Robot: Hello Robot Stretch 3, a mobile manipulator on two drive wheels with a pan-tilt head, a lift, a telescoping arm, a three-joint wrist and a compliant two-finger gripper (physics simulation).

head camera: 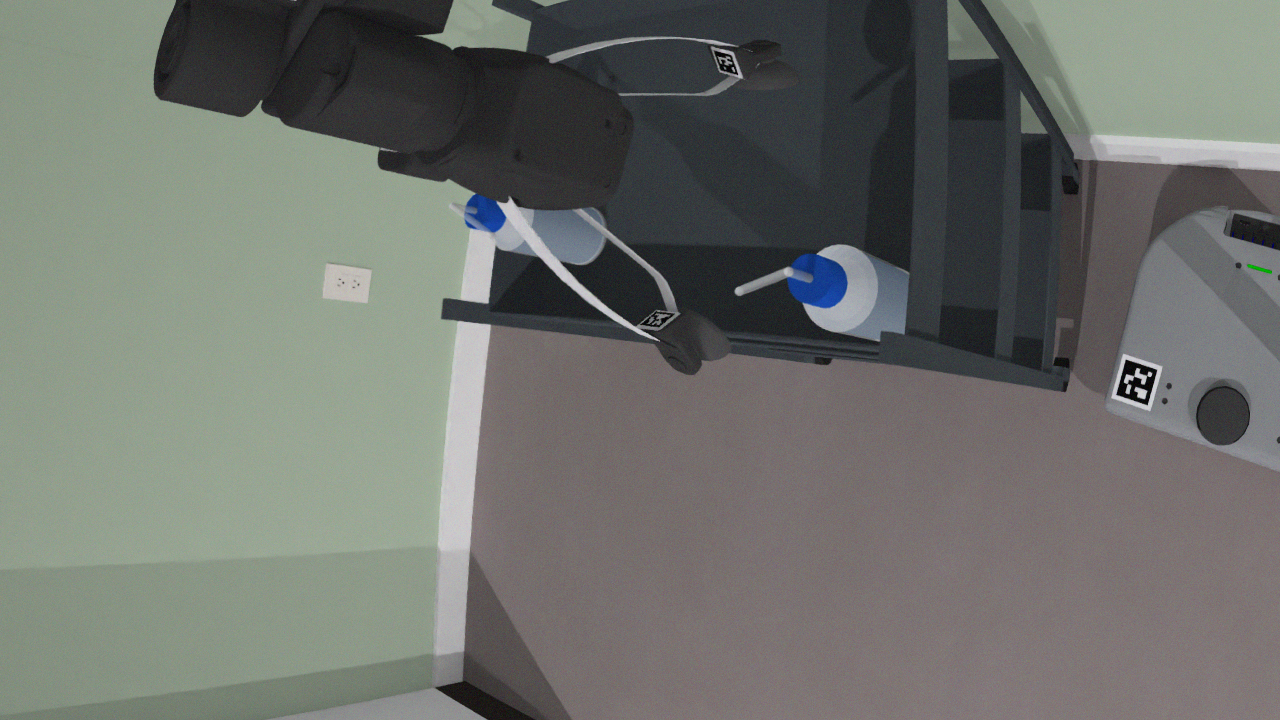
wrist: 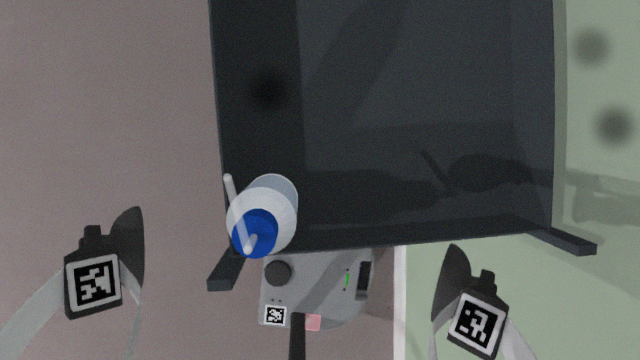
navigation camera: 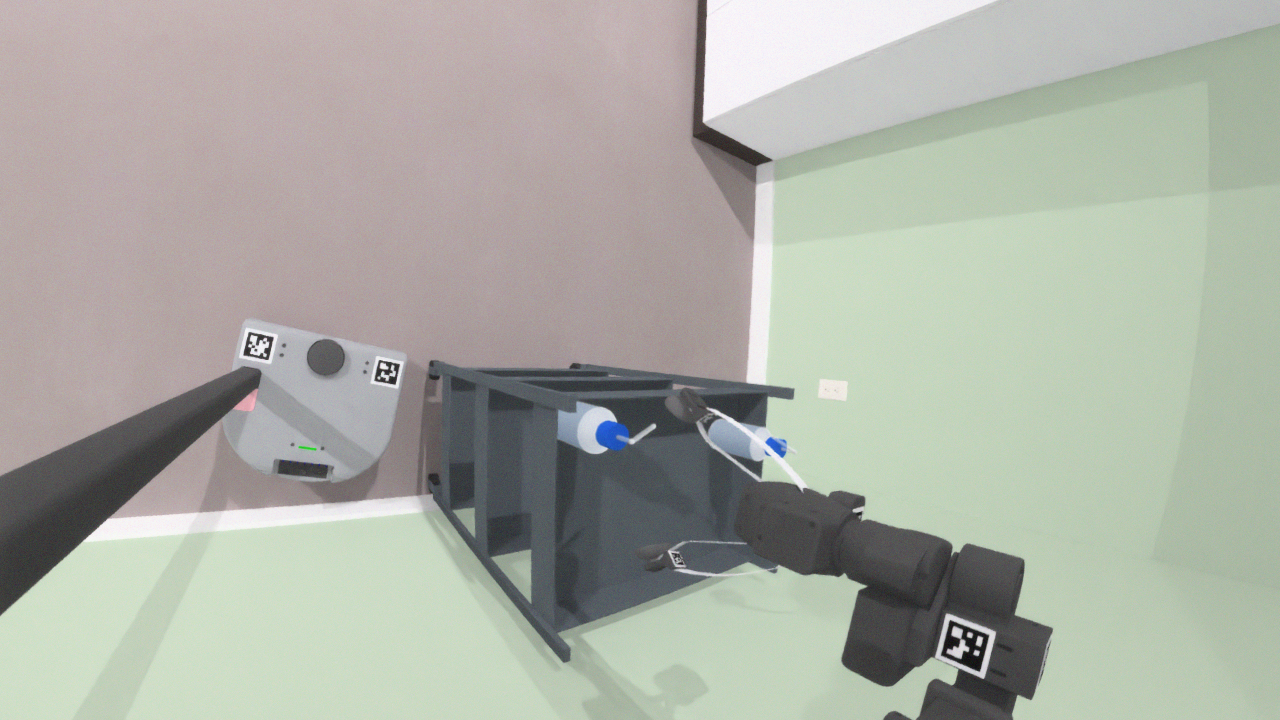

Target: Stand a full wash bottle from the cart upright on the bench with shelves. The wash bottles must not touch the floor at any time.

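Places are measured from the robot's base along level axes (x ahead, y left, z up), in centimetres.
Pixels of known places: gripper, fingertip midpoint: [head camera: 750, 208] [navigation camera: 656, 475]; robot's base, origin of the base link: [head camera: 1219, 412] [navigation camera: 325, 355].
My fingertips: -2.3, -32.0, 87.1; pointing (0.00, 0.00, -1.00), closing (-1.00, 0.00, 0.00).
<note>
For each thing: its top centre in the pictures, then the offset to it from my fingertips, as dx, dy, dz. "spot": a spot on its surface instead.
- bent spout, surface spot: [head camera: 863, 291] [navigation camera: 585, 431] spot: +2.7, +3.7, -9.9
- dark grey cart, surface spot: [head camera: 930, 179] spot: -7.0, +3.8, -16.9
- second wash bottle, middle of its top: [head camera: 454, 210] [navigation camera: 794, 449] +4.7, -31.3, -3.4
A wash bottle with a blue cap and bent spout [head camera: 863, 291] [navigation camera: 586, 428] [wrist: 287, 200] stands upright in the corner of the dark grey cart [head camera: 930, 179] [navigation camera: 544, 519] [wrist: 400, 237] nearest my base. A second wash bottle [head camera: 568, 237] [navigation camera: 738, 439] stands at the cart's far end, near the wall, partly behind a finger strap in the head view; it does not show in the wrist view. My gripper [head camera: 732, 205] [navigation camera: 670, 480] [wrist: 294, 255] is open and empty, above the cart, its fingers wide apart and apart from both bottles. How full each bottle is I cannot tell. The bench with shelves cannot be made out for certain.
My base [head camera: 1181, 313] [navigation camera: 313, 394] [wrist: 320, 285] stands close to one end of the cart. Green walls [head camera: 223, 402] [navigation camera: 984, 313] run along the cart's far end and one side. A white unit with a dark base edge [navigation camera: 850, 80] stands in the corner beyond the brown floor.
</note>
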